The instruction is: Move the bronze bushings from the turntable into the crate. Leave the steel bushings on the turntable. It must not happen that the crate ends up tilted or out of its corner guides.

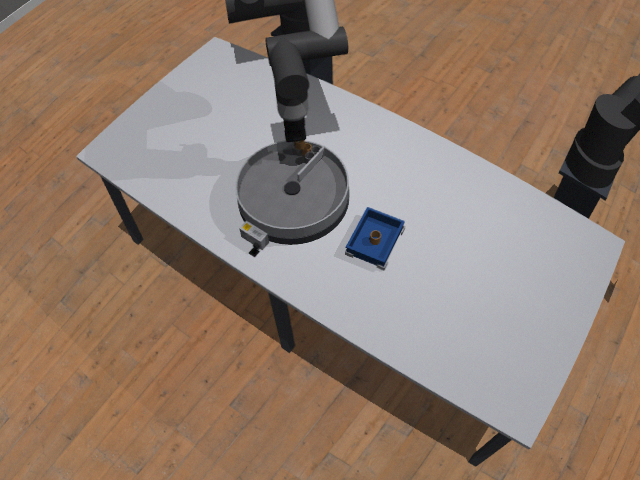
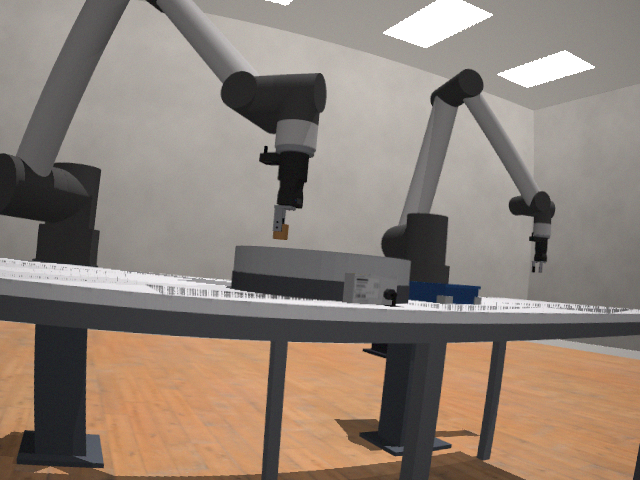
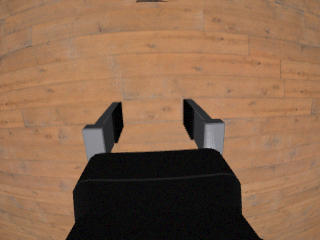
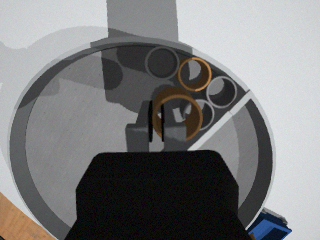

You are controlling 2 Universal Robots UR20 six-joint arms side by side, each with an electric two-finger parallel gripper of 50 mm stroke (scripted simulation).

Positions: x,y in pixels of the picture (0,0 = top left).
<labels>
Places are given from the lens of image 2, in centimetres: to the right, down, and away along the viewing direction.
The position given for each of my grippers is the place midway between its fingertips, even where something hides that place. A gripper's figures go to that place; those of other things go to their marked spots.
my right gripper (image 2: 278,231): -10, -2, 138
blue crate (image 2: 420,291): 26, 14, 141
</labels>
